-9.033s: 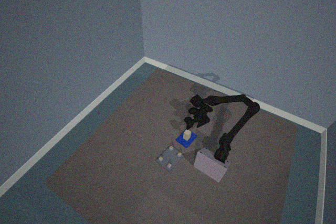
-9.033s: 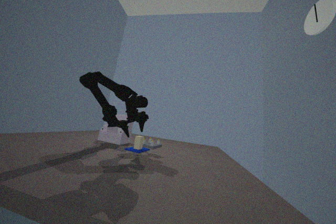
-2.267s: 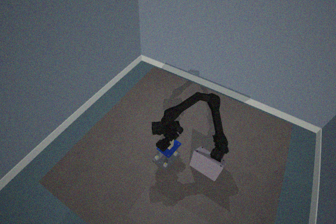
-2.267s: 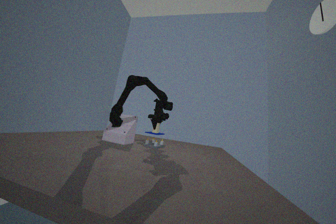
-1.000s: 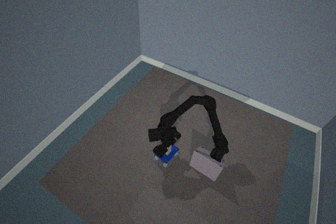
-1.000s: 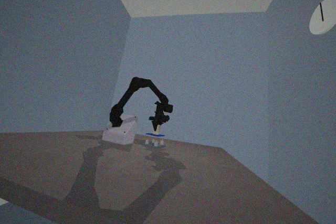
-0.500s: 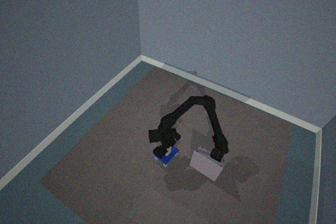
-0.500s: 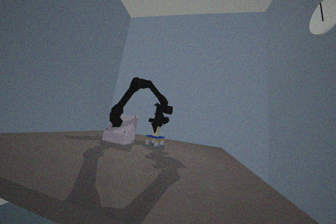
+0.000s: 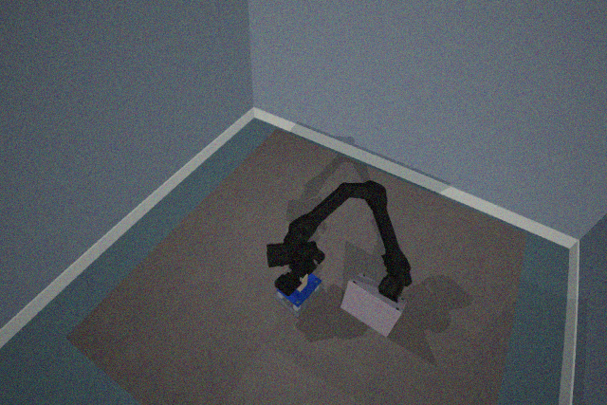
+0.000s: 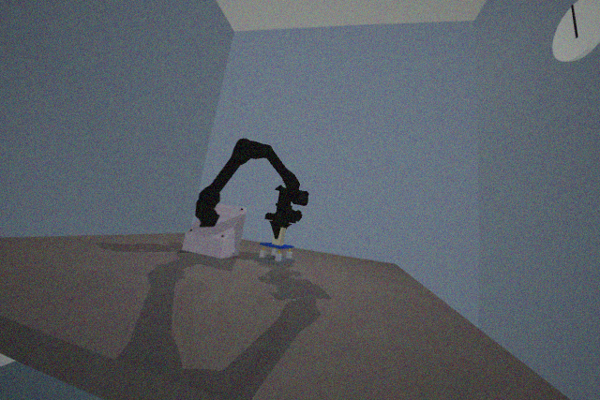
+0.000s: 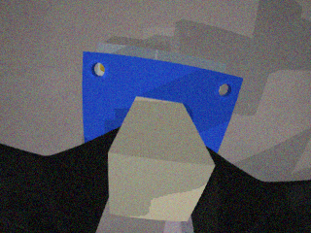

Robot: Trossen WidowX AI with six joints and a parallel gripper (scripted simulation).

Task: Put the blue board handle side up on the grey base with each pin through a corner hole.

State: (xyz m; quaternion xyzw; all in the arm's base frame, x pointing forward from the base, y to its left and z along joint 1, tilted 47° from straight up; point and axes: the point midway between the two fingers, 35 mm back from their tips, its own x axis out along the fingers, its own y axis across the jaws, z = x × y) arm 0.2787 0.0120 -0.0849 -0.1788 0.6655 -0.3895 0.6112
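The grey base lies 80 mm below my gripper tip. From my gripper tip the other things lie so: blue board: 10 mm below.
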